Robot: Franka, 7 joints.
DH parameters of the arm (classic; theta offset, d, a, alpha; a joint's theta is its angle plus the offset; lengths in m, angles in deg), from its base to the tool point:
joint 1: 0 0.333 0 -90
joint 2: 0 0 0 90
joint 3: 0 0.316 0.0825 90
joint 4: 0 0 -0.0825 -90
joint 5: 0 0.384 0 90
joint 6: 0 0 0.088 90
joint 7: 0 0.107 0 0
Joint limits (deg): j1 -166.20..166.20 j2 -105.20..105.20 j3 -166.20..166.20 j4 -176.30..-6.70 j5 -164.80..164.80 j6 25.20..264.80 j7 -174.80..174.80
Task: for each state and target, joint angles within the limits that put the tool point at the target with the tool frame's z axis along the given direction. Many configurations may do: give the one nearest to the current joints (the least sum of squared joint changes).
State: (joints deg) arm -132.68 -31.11 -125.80 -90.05 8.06 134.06 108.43
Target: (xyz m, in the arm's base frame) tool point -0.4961 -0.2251 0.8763 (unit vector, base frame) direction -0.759 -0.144 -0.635
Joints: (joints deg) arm -77.28 11.96 -91.36 -64.87 7.88 115.50 108.43
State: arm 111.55 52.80 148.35 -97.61 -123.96 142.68 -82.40
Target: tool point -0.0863 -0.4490 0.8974 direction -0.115 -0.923 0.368
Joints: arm 162.61 35.05 123.47 -83.40 -113.77 166.42 -82.40
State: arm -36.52 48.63 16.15 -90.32 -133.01 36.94 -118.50
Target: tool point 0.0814 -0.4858 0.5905 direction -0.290 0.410 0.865
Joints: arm -60.56 6.14 -14.17 -122.45 -153.04 25.29 -118.50
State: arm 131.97 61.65 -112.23 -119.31 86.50 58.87 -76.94
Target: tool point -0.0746 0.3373 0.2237 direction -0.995 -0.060 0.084
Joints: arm 164.13 40.29 -79.43 -154.67 98.35 46.05 -76.94
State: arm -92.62 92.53 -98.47 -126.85 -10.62 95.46 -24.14
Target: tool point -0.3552 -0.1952 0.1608 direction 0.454 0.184 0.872
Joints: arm -72.95 105.20 -58.68 -115.70 -36.70 49.65 -24.14
